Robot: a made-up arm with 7 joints.
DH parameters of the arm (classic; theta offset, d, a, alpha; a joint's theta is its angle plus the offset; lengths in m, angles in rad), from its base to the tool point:
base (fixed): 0 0 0 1.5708
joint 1: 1.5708 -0.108 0 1.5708
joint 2: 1.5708 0 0 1.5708
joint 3: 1.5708 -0.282 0 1.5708
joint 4: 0 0 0 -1.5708
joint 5: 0 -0.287 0 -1.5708
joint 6: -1.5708 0 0 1.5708
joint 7: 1.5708 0 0 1.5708
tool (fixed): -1.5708 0 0 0
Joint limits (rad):
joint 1: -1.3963..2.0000
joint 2: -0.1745..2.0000
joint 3: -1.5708..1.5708
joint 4: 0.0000..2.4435
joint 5: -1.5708..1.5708
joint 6: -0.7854..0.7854
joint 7: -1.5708..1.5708
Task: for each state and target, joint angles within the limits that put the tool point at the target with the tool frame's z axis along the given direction. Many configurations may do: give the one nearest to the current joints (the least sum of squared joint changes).
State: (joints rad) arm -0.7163 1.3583 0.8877 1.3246 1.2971 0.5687 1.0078
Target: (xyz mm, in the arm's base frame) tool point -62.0 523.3 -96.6 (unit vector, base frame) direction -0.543 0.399 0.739
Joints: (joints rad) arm -1.3963 0.6890 1.2690 1.4235 0.7390 0.7425 1.4188
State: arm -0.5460 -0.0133 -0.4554 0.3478 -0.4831 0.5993 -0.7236
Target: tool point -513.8 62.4 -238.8 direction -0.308 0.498 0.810
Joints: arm -1.1573 -0.0399 -1.0822 0.0907 -1.0905 0.5505 -1.4063
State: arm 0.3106 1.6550 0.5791 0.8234 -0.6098 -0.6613 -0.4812
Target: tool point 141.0 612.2 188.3 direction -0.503 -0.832 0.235
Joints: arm -0.1307 1.9144 0.1986 0.4221 -0.9884 -0.5359 0.2144
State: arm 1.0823 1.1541 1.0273 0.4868 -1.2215 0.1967 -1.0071
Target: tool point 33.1 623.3 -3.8 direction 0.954 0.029 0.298
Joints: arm 1.3072 1.0695 1.5482 0.8670 -1.0379 0.2743 -1.2918
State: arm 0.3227 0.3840 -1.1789 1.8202 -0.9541 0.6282 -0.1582
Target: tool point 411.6 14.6 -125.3 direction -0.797 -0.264 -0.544
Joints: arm 0.7235 0.2114 -0.6407 1.3721 -0.9656 0.7854 -0.4056
